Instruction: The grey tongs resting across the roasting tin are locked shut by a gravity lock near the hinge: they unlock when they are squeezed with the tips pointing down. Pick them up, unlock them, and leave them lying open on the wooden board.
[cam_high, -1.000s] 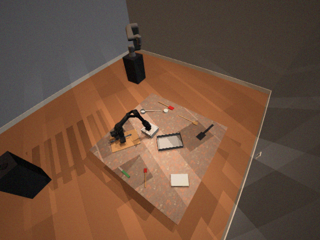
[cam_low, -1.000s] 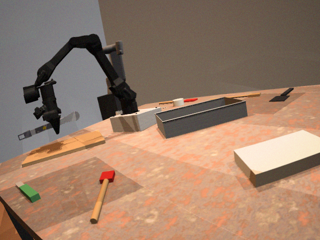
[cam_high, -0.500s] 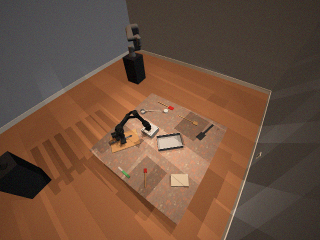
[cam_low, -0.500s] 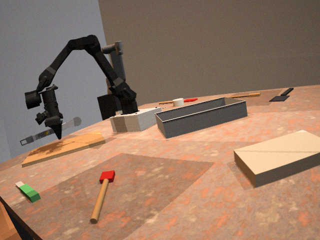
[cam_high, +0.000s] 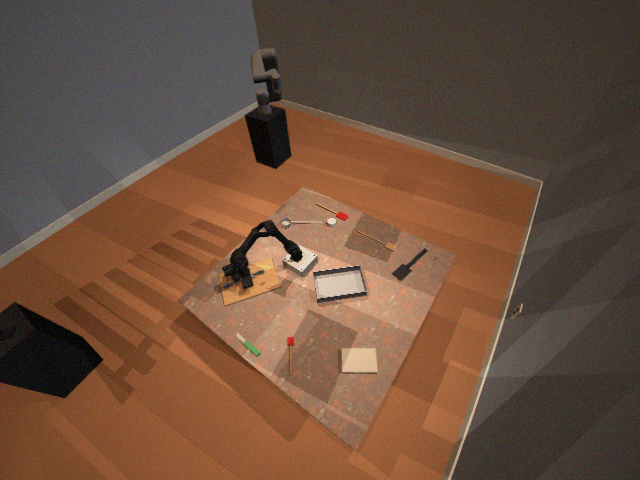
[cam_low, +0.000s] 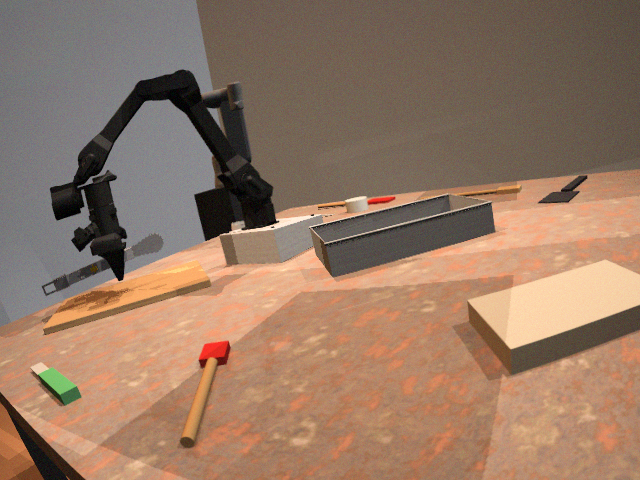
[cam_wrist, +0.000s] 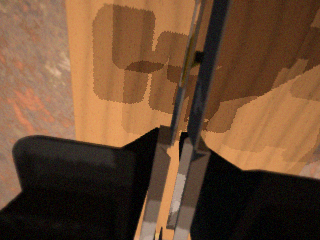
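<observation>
Right now my gripper tip is 40 mm above the wooden board, 20 mm to the right of it and 20 mm past it. The rest, counted from my gripper tip: white disc (710 mm to the left, 190 mm ahead, 30 mm below); beige block (800 mm ahead, 60 mm to the right, 30 mm below); red spatula (820 mm to the left, 140 mm ahead, 40 mm below).
</observation>
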